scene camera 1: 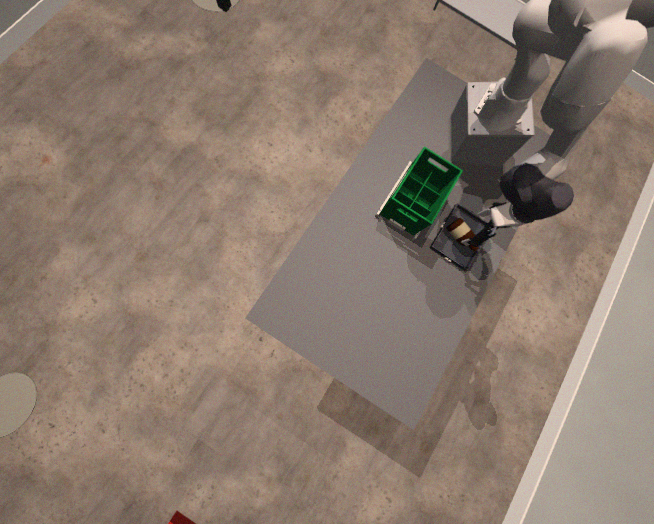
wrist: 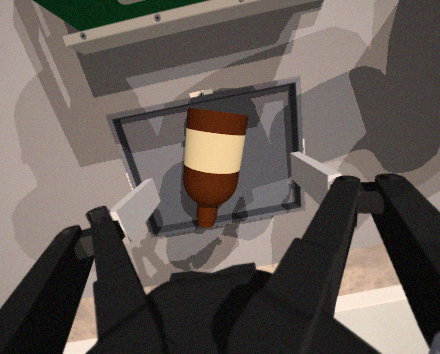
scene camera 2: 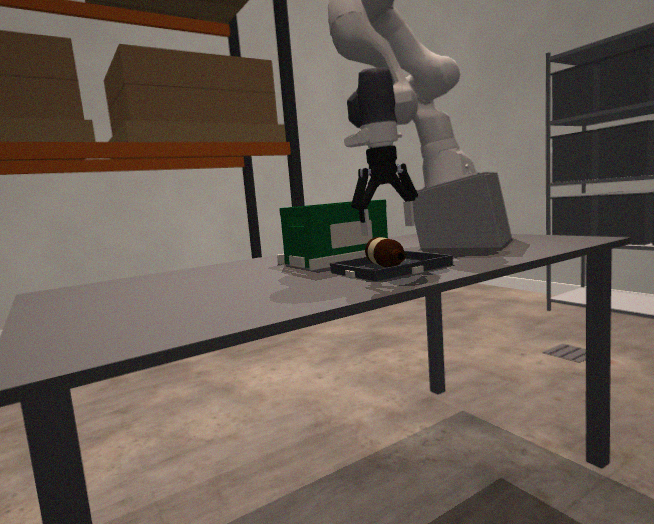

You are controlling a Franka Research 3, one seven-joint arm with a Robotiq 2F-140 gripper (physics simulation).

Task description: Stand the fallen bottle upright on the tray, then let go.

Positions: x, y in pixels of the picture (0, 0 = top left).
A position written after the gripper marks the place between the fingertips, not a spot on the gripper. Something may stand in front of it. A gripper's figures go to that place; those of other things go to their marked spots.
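Brown bottle (wrist: 214, 142), 19 cm from the lens. The gripper (wrist: 221, 178), 18 cm from the lens.
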